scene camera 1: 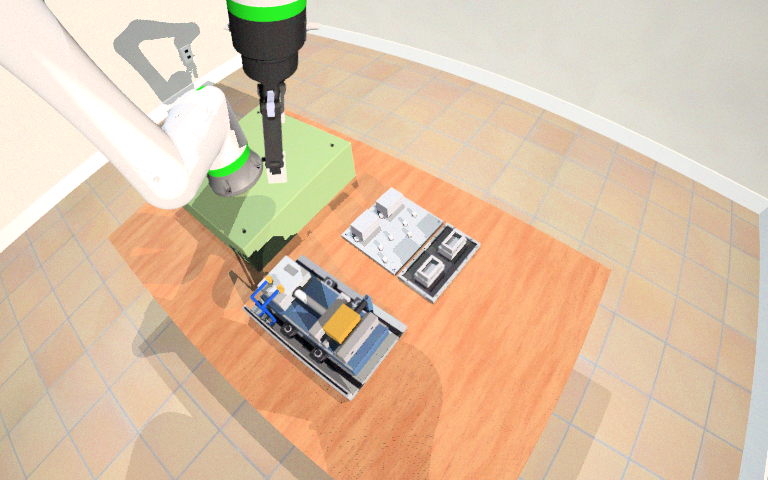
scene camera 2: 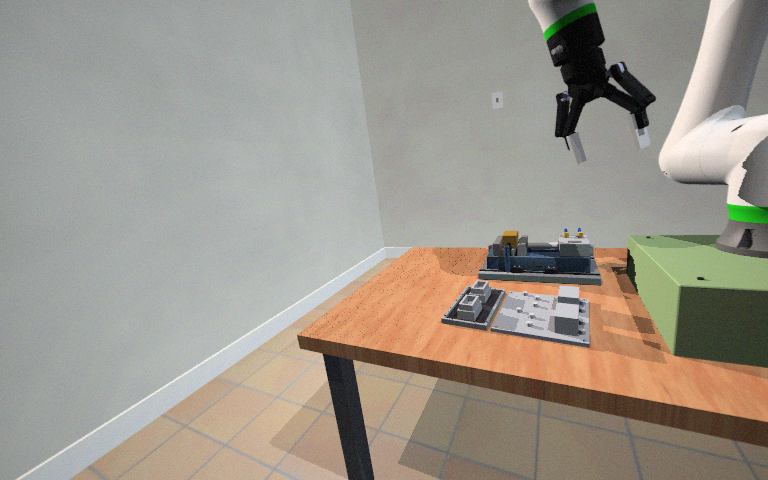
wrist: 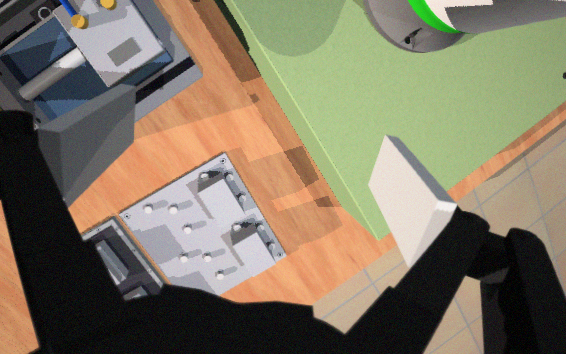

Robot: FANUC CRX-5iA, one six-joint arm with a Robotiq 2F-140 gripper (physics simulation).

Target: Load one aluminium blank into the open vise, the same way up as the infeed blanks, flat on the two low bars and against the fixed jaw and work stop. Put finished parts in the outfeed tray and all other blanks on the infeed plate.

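Where they show: gripper, fingertip midpoint: [scene camera 2: 609, 155] [wrist: 258, 137]; arm's base, origin of the base link: [scene camera 1: 236, 174].
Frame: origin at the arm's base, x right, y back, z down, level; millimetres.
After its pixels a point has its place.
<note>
My gripper [scene camera 1: 276, 170] [scene camera 2: 610, 143] @(x -23, y -257, z -208 mm) [wrist: 258, 137] @(x -23, y -257, z -208 mm) is open and empty, high above the table beside the green pedestal. Two grey blanks [scene camera 1: 389, 202] @(x -220, y -330, z 65 mm) [scene camera 1: 365, 226] @(x -130, y -337, z 65 mm) [scene camera 2: 568, 294] @(x -157, y -322, z 65 mm) [scene camera 2: 566, 323] @(x -261, y -318, z 77 mm) [wrist: 220, 200] @(x -135, y -322, z 65 mm) [wrist: 255, 252] @(x -228, y -317, z 65 mm) sit at one end of the infeed plate [scene camera 1: 421, 229] @(x -229, y -426, z 101 mm) [scene camera 2: 511, 310] @(x -197, y -430, z 101 mm) [wrist: 155, 240] @(x -153, y -436, z 101 mm). A block with a yellow top [scene camera 1: 341, 323] @(x 84, y -494, z -7 mm) [scene camera 2: 510, 237] @(x 52, y -483, z -1 mm) sits between the vise jaws and rises above them. The vise [scene camera 1: 370, 352] @(x 78, y -553, z 60 mm) [scene camera 2: 526, 263] @(x 31, y -438, z 68 mm) shows in part in the wrist view; its low bars are hidden. Two hollow-topped parts [scene camera 1: 424, 278] @(x -121, y -522, z 79 mm) [scene camera 1: 452, 245] @(x -231, y -516, z 82 mm) [scene camera 2: 468, 312] @(x -266, y -505, z 84 mm) stand in the dark outfeed tray [scene camera 1: 416, 289] @(x -97, y -520, z 98 mm) [scene camera 2: 464, 324] @(x -287, y -508, z 103 mm).
The green pedestal [scene camera 1: 317, 164] @(x -153, y -157, z -9 mm) [scene camera 2: 719, 316] @(x -252, y -121, z 33 mm) [wrist: 320, 100] @(x -64, y -164, z -4 mm) carries the arm base beside the infeed plate. Blue hoses [scene camera 1: 265, 305] @(x 161, y -356, z 1 mm) rise at the vise's cylinder end, on the pedestal side. The wooden table [scene camera 1: 509, 316] @(x -183, y -715, z 109 mm) [scene camera 2: 385, 316] @(x -305, y -704, z 109 mm) bears the vise, plate and tray.
</note>
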